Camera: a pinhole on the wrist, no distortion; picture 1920 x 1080 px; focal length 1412.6 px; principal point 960.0 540.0 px. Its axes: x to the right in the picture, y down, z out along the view. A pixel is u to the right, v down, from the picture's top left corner.
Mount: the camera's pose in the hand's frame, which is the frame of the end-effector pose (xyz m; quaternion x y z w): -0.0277 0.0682 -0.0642 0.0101 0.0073 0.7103 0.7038
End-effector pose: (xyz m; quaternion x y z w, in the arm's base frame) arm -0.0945 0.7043 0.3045 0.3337 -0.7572 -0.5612 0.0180
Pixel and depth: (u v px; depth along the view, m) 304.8 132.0 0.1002
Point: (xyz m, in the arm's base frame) -0.1223 0.7347 0.3087
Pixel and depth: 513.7 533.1 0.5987
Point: -0.2426 1.1375 0.0041
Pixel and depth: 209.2 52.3 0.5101
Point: -0.2997 0.9574 -0.0901
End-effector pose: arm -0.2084 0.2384 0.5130 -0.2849 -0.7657 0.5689 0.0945
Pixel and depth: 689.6 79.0 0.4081
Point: -0.4665 0.0216 0.3877
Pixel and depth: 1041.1 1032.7 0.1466
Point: -0.1611 0.1435 0.4286
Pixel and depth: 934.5 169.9 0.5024
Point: -0.4884 -0.0426 0.2925
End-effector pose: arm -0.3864 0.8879 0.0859 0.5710 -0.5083 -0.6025 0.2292
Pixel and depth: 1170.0 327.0 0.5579
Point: -0.9018 0.9443 0.1022
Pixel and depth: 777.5 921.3 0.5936
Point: -0.8316 1.2273 0.0637
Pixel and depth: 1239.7 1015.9 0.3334
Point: -0.6451 1.0469 0.2155
